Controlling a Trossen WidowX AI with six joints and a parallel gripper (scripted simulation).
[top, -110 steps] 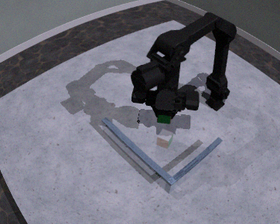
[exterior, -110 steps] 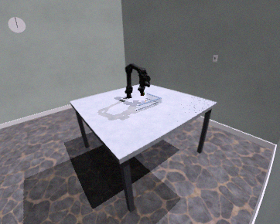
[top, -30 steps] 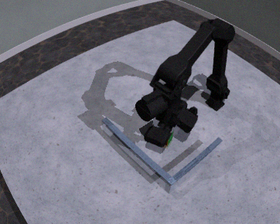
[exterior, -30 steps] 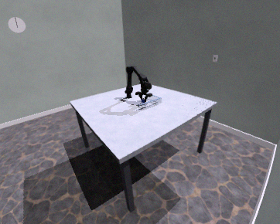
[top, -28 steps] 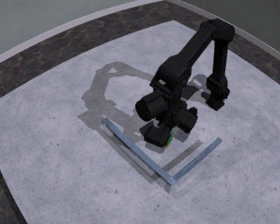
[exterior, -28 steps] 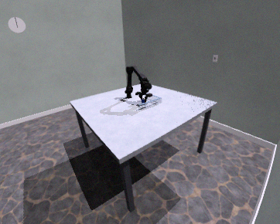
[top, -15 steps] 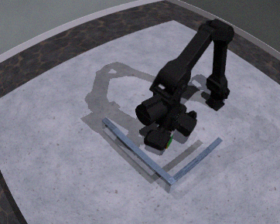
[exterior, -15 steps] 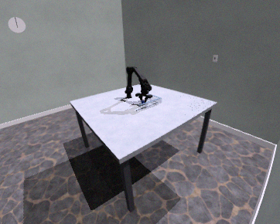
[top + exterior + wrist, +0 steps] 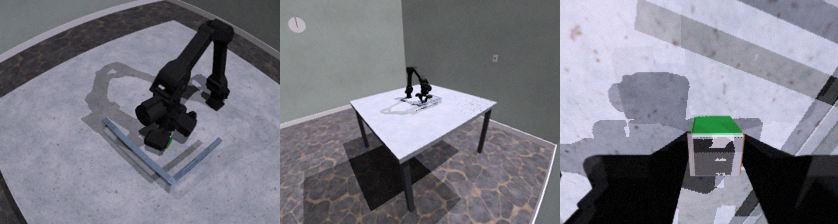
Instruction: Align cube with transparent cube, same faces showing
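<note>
My gripper is now 20 mm above the transparent cube. The rest, counted from my hand: bar (120 mm ahead).
</note>
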